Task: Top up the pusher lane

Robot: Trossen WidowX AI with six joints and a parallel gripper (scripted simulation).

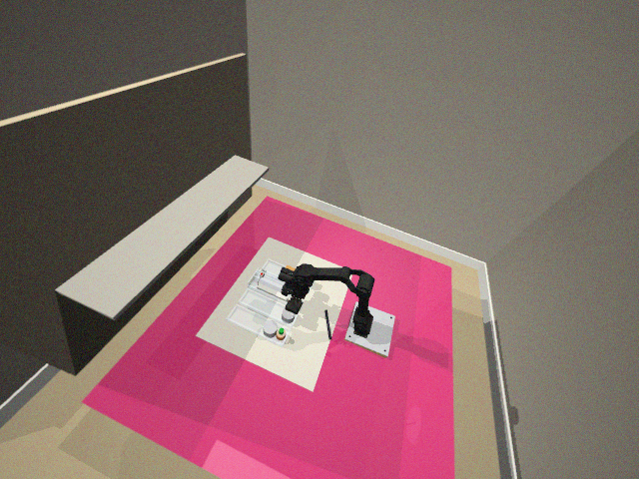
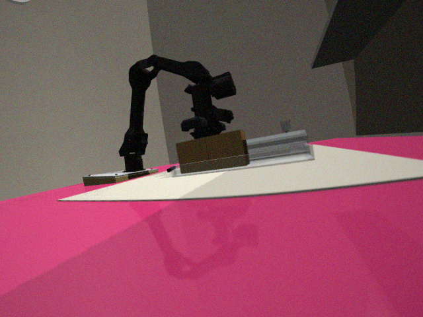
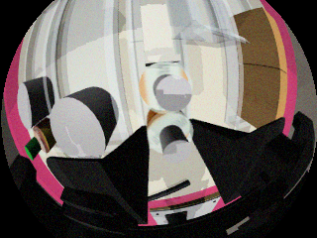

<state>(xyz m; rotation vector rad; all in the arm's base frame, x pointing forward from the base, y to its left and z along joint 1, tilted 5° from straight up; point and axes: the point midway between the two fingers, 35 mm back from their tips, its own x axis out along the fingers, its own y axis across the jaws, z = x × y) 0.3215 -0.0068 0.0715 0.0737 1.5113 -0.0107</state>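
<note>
My gripper tip is now 140 mm short of the lane rack, 30 mm to the left of it and 10 mm above it. Also, from my gripper tip: black stick (170 mm behind, 30 mm to the left, 30 mm below).
</note>
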